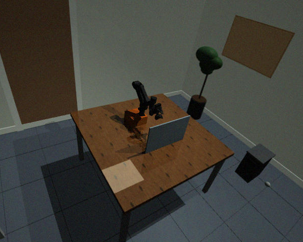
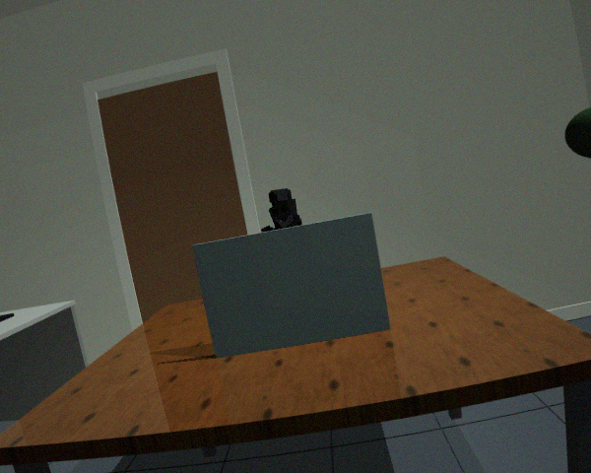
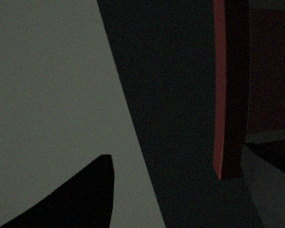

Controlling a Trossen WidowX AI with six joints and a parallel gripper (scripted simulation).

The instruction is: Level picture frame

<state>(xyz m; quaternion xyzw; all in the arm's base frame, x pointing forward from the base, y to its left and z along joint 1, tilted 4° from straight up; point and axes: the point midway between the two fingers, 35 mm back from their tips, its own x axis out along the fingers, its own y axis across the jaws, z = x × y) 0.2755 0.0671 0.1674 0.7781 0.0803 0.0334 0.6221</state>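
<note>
Right now the picture frame is 11 cm below my gripper tip, 11 cm ahead of it and 3 cm to the left of it. Round my gripper tip: grey wall panel: 12 cm below, 12 cm ahead, 2 cm to the left.
</note>
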